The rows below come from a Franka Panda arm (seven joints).
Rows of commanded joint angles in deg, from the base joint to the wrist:
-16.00 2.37 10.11 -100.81 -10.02 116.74 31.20
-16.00 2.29 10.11 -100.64 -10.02 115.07 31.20
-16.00 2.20 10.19 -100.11 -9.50 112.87 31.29
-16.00 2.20 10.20 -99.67 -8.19 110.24 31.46
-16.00 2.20 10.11 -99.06 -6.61 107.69 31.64
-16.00 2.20 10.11 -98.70 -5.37 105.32 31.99
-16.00 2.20 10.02 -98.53 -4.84 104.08 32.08
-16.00 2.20 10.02 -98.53 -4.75 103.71 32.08
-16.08 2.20 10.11 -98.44 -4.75 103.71 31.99
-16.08 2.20 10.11 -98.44 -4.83 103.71 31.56
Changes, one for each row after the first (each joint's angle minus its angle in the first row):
0.00 -0.08 0.00 0.17 0.00 -1.67 0.00
0.00 -0.17 0.08 0.70 0.52 -3.87 0.09
0.00 -0.17 0.09 1.14 1.83 -6.50 0.26
0.00 -0.17 0.00 1.75 3.41 -9.05 0.44
0.00 -0.17 0.00 2.11 4.65 -11.42 0.79
0.00 -0.17 -0.09 2.28 5.18 -12.66 0.88
0.00 -0.17 -0.09 2.28 5.27 -13.03 0.88
-0.08 -0.17 0.00 2.37 5.27 -13.03 0.79
-0.08 -0.17 0.00 2.37 5.19 -13.03 0.36

